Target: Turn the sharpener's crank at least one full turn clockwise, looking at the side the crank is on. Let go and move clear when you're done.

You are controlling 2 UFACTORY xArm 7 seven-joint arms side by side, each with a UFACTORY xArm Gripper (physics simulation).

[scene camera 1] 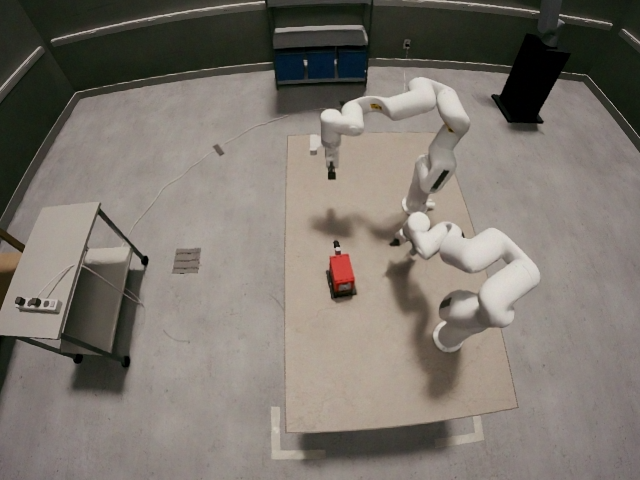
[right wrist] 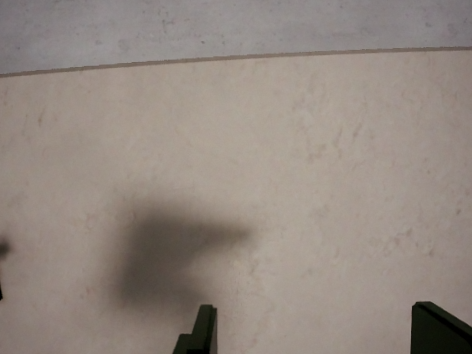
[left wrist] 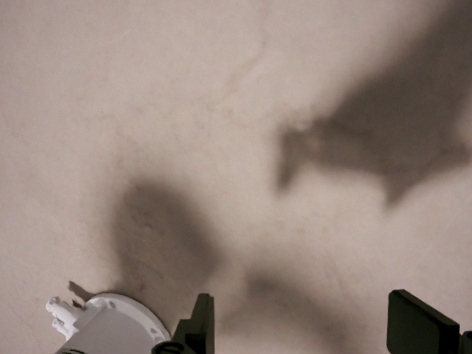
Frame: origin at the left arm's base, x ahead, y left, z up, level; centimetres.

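Seen in the pictures: left gripper, fingertip midpoint: (left wrist: 301, 322); right gripper, fingertip midpoint: (scene camera 1: 331, 170) (right wrist: 314, 337); left arm's base, link origin: (scene camera 1: 448, 336); right arm's base, link origin: (scene camera 1: 414, 205) (left wrist: 126, 335).
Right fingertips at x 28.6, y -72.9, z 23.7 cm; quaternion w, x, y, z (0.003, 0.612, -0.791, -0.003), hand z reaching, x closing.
Offsets run from my right fingertips to a thing's top centre. "spot": to the spot under its first point. Level surfaces: height alone.
The red sharpener {spot: dx +6.7, dy +39.7, dz -10.9 cm} (scene camera 1: 341, 271) stands on a dark base on the table. Its crank {dx +5.5, dy +28.5, dz -9.7 cm} (scene camera 1: 337, 247) is on the side toward the top of the picture, with a black knob at its end. My right gripper (scene camera 1: 331, 174) (right wrist: 314, 337) is open and empty, high above the table, up the picture from the crank and apart from it. My left gripper (scene camera 1: 404, 247) (left wrist: 301, 322) is open and empty, above the table to the right of the sharpener and apart from it. The sharpener does not show in the left wrist view.
The beige table {dz -23.7 cm} (scene camera 1: 330, 372) (left wrist: 125, 75) (right wrist: 300, 125) carries both arm bases. The right arm's base (scene camera 1: 413, 204) (left wrist: 115, 327) stands near its right edge. A small white object (scene camera 1: 314, 144) lies at the top left of the table. A grey cart (scene camera 1: 46, 258) stands far left.
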